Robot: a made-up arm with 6 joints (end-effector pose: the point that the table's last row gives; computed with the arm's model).
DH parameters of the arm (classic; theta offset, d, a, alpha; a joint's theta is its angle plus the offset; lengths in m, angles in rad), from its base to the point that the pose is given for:
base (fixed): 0 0.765 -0.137 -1.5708
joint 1: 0 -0.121 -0.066 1.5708
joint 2: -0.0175 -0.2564 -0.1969 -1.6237
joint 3: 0 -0.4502 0.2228 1.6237
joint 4: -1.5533 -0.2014 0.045 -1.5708
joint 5: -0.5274 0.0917 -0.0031 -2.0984
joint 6: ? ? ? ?
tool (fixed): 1.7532 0.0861 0 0
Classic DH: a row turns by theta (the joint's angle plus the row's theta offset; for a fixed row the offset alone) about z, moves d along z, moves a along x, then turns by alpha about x.
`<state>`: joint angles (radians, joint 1 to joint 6).
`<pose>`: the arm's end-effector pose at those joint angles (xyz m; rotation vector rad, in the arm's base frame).
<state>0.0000 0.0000 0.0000 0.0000 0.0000 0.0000</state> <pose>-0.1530 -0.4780 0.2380 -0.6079 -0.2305 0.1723</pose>
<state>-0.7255 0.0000 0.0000 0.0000 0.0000 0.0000</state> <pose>0.2007 -0.4780 0.3601 -0.6523 -0.9308 -0.0566</pose>
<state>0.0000 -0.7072 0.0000 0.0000 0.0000 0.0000</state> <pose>-0.3969 -0.4249 0.2380 -0.6567 -0.0058 -0.5097</pose>
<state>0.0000 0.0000 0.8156 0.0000 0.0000 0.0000</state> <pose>-0.4431 -0.4778 0.1447 -0.4861 0.5675 0.3605</pose>
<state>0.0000 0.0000 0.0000 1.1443 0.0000 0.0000</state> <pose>-0.2564 -0.5034 0.2380 -0.4145 -0.5611 1.2733</pose>
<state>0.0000 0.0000 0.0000 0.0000 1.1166 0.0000</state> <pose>-0.1530 -0.4719 0.4142 0.5011 -0.2853 0.0240</pose>
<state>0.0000 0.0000 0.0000 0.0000 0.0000 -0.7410</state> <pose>-0.2375 -0.5170 0.3178 -0.1271 -0.1082 0.7382</pose>
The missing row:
joint 6: 0.0968 0.0996 -0.1577 -2.3439
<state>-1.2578 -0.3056 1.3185 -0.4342 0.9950 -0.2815</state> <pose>0.2166 -0.4025 0.2031 0.7661 -0.4020 -0.3801</pose>
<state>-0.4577 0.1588 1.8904 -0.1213 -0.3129 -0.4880</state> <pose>-0.4602 -0.5711 0.2273 -0.2720 1.3609 0.7862</pose>
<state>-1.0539 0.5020 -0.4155 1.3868 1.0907 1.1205</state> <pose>0.2264 -0.3299 0.6418 -0.7844 -1.5254 0.8870</pose>
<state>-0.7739 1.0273 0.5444 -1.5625 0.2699 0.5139</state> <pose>0.5858 -0.4797 0.5546 -0.9278 -0.6262 -1.1387</pose>
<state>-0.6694 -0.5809 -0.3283 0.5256 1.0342 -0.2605</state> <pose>-0.1698 -0.4398 0.3696 0.2540 -1.2584 0.4303</pose>
